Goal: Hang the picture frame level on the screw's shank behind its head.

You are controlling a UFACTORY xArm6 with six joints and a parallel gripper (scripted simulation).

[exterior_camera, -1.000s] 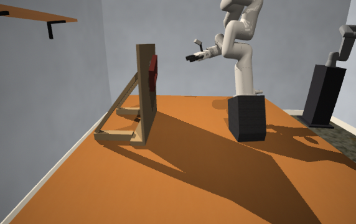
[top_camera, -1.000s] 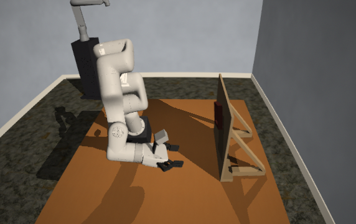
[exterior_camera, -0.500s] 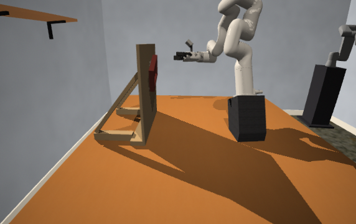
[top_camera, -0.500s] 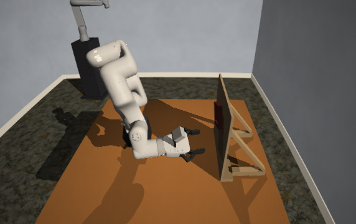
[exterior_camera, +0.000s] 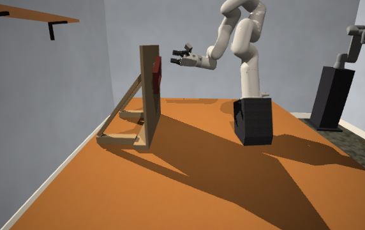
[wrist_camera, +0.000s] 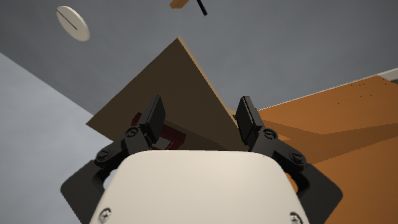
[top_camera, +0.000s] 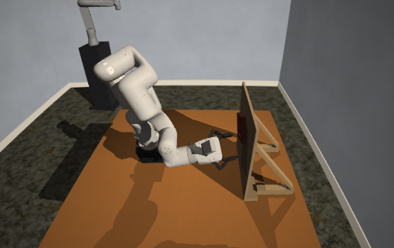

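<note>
The dark red picture frame is 250 mm to the left of my hand, 80 mm below it and 40 mm ahead of it. From my hand the other things lie so: upright wooden board 250 mm to the left, 160 mm below, 60 mm ahead.
</note>
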